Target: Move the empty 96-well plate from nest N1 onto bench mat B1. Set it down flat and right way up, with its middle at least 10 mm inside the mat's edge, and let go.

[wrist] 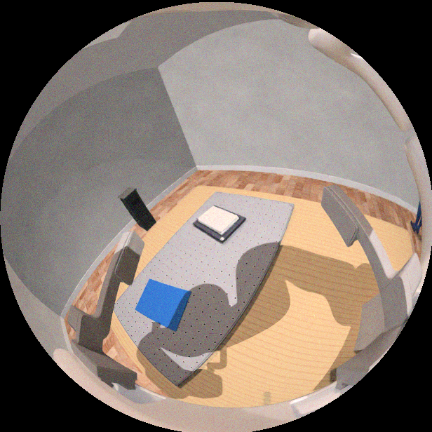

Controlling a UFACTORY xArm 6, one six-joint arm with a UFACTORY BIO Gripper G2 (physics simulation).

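Observation:
The white 96-well plate [218, 218] sits in a dark, square nest [234, 230] towards the far end of the grey perforated board. No label can be read on the nest. A blue slab [162, 302], which looks like bench mat B1, lies on the nearer part of the board, at lower left in the view, with a darker side face showing. My gripper [235, 236] is open and empty, its two fingers wide apart at left and right. It hangs high above the board, apart from the plate and the slab. The plate's wells cannot be made out.
The grey perforated board [210, 265] rests on a yellow wood-grained surface [320, 310]. Shadows of the arm fall across both. A dark upright box [137, 208] stands beyond the board's left side. Grey walls rise behind. Part of a person's blue leg [417, 220] shows at the far right.

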